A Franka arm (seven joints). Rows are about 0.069 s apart.
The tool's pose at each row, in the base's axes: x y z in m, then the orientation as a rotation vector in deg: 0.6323 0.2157 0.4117 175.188 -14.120 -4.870; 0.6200 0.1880 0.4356 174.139 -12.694 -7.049; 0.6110 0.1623 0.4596 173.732 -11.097 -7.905; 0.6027 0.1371 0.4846 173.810 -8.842 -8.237; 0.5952 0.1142 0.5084 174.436 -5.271 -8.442; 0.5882 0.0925 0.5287 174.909 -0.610 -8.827; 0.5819 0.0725 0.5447 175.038 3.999 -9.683
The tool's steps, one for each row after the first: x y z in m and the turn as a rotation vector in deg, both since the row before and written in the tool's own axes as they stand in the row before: -0.0088 0.0311 -0.0212 -1.216 -1.322 -0.898; -0.0068 0.0289 -0.0208 -0.557 -0.489 -1.032; -0.0070 0.0285 -0.0216 -0.113 -0.139 -1.487; -0.0071 0.0259 -0.0206 0.376 -0.021 -2.381; -0.0075 0.0239 -0.0175 0.260 -0.108 -3.079; -0.0076 0.0213 -0.0135 0.062 -0.426 -3.038
